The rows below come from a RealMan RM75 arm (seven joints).
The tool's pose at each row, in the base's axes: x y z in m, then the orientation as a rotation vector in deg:
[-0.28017 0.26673 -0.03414 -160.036 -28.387 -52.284]
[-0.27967 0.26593 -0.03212 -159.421 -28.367 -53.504]
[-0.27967 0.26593 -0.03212 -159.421 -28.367 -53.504]
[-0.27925 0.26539 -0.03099 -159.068 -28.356 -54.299]
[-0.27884 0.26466 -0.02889 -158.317 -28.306 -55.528]
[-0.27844 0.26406 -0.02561 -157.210 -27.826 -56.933]
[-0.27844 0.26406 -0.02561 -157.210 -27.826 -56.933]
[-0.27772 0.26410 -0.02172 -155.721 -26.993 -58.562]
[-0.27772 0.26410 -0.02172 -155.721 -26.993 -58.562]
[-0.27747 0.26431 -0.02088 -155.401 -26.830 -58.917]
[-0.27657 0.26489 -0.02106 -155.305 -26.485 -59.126]
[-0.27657 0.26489 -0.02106 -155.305 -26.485 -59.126]
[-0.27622 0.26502 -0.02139 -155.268 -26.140 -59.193]
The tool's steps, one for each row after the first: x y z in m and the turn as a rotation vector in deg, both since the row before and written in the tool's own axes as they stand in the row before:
[0.00138 0.00082 -0.00155 0.072 0.922 -0.064]
[0.00000 0.00000 0.00000 0.000 0.000 0.000]
[0.00087 0.00060 -0.00080 0.000 0.583 -0.053]
[0.00142 0.00072 -0.00161 0.169 0.979 -0.027]
[0.00221 0.00053 -0.00247 0.365 1.248 0.292]
[0.00000 0.00000 0.00000 0.000 0.000 0.000]
[0.00305 -0.00001 -0.00252 0.556 1.554 0.557]
[0.00000 0.00000 0.00000 0.000 0.000 0.000]
[0.00079 -0.00017 -0.00041 0.116 0.336 0.107]
[0.00064 -0.00020 0.00085 -0.037 0.187 0.213]
[0.00000 0.00000 0.00000 0.000 0.000 0.000]
[0.00005 0.00003 0.00049 -0.031 0.084 0.227]

